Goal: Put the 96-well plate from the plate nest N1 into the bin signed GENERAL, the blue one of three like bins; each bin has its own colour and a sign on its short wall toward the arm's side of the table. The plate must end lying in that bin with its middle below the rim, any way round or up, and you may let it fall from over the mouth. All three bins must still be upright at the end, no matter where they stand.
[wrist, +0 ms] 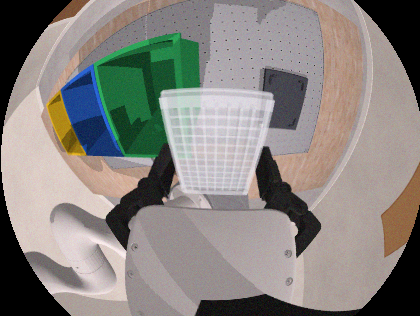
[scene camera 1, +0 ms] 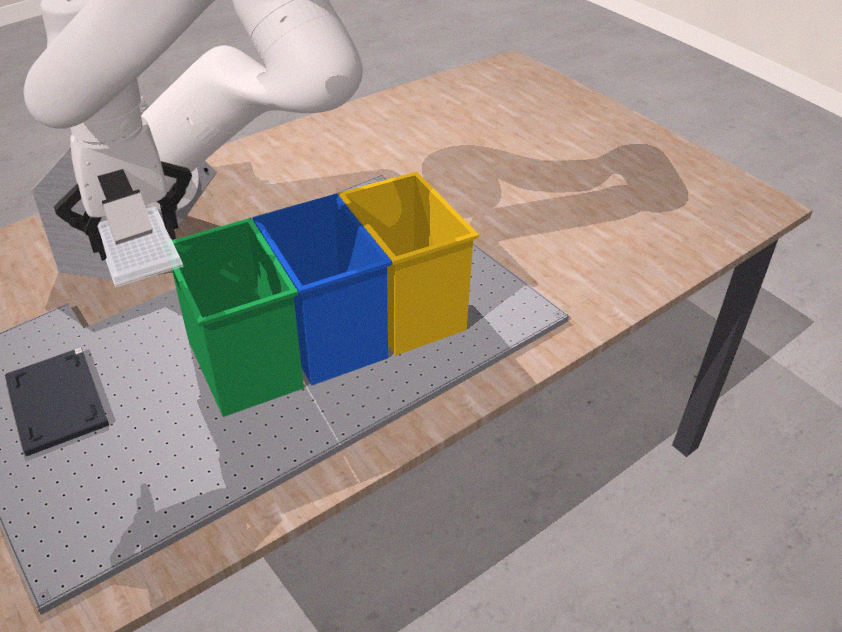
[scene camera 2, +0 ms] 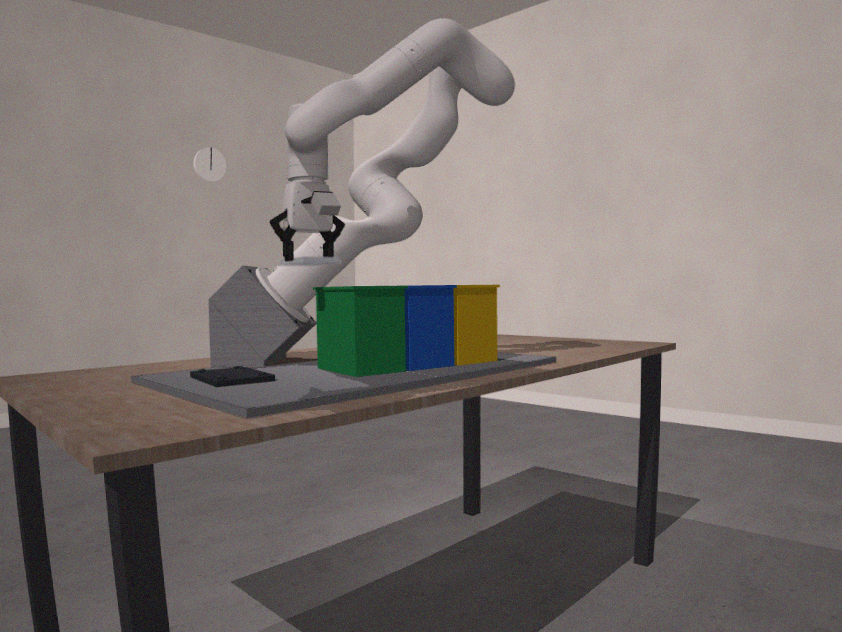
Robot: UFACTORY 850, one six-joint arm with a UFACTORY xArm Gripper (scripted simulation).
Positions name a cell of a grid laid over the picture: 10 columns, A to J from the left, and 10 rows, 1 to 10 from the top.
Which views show the green bin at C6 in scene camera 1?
The wrist view, scene camera 1 and scene camera 2: all of them.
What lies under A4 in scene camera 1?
My gripper.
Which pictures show the yellow bin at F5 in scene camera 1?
The wrist view, scene camera 1 and scene camera 2: all of them.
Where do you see a blue bin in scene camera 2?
F5
